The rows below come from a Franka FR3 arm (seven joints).
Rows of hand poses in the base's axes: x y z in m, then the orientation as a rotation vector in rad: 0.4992, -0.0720, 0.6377, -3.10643, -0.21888, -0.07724; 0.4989, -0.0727, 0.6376, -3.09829, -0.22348, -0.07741; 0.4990, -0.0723, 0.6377, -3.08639, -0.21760, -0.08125; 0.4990, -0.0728, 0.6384, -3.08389, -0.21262, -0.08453; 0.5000, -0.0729, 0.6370, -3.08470, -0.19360, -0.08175; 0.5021, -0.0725, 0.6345, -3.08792, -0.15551, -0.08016; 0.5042, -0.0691, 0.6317, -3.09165, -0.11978, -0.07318; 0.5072, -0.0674, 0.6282, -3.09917, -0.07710, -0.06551; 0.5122, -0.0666, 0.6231, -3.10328, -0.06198, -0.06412; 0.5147, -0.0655, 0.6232, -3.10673, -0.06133, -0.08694; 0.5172, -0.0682, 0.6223, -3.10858, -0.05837, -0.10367
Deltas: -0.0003, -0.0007, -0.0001, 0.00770, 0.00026, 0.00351; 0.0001, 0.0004, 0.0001, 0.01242, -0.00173, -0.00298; 0.0000, -0.0005, 0.0007, 0.00297, -0.00189, -0.00307; 0.0010, -0.0001, -0.0014, 0.00071, 0.00214, -0.01224; 0.0021, 0.0004, -0.0025, -0.00047, 0.00163, -0.02469; 0.0021, 0.0034, -0.0028, -0.00162, 0.00503, -0.02310; 0.0030, 0.0017, -0.0035, -0.00554, 0.00547, -0.02770; 0.0050, 0.0008, -0.0051, -0.00356, 0.00106, -0.00986; 0.0025, 0.0011, 0.0001, -0.00368, -0.01470, -0.00082; 0.0025, -0.0027, -0.0009, -0.00203, -0.01073, -0.00217
